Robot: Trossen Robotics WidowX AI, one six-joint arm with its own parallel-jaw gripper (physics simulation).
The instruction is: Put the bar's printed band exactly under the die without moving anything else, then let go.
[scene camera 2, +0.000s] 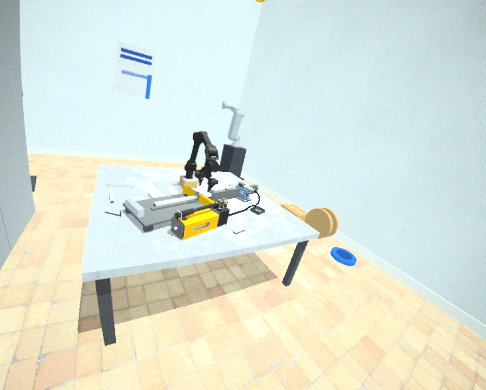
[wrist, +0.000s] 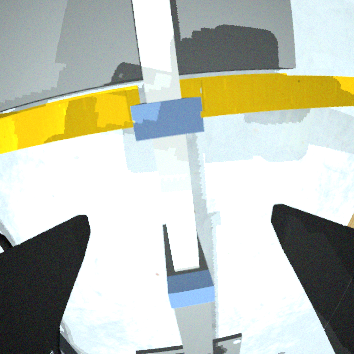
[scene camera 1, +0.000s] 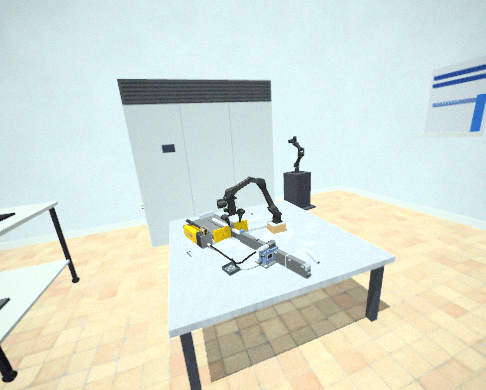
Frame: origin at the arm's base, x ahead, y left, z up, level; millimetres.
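Where they show: gripper, between the fingertips: (scene camera 2: 203,188) (wrist: 180,219) (scene camera 1: 234,224); arm's base, origin of its link: (scene camera 2: 189,177) (scene camera 1: 277,221).
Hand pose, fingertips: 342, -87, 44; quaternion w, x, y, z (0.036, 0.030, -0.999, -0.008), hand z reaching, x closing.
Each offset is from my fingertips to the top centre of the thing, as dx, dy, dz. "*": to the spot under its first point.
A long white bar (scene camera 1: 218,222) (scene camera 2: 175,201) (wrist: 177,205) runs from the grey machine bed through a blue guide block @[* +5, -43, -19] (wrist: 167,120). Its near end lies just behind a second blue block @[* -12, +74, -20] (wrist: 191,289) on the rail (scene camera 1: 295,263) (wrist: 195,325). No printed band can be made out on the bar. A blue unit @[* +12, +429, -48] (scene camera 1: 267,255) (scene camera 2: 244,192) stands farther along the rail; the die cannot be made out there. My gripper (scene camera 1: 234,220) (scene camera 2: 206,188) (wrist: 180,219) is open and empty, its fingers on either side of the bar's near part in the wrist view.
Yellow plates (scene camera 1: 221,233) (wrist: 260,95) stand across the rail beside the guide block. A yellow motor box @[* +299, -158, -53] (scene camera 1: 191,234) (scene camera 2: 200,224) stands beside the grey bed. A cable runs to a small dark box @[* +211, +336, -108] (scene camera 1: 231,268) (scene camera 2: 257,210). A loose white tube @[-251, +540, -92] (scene camera 1: 313,256) lies near the rail.
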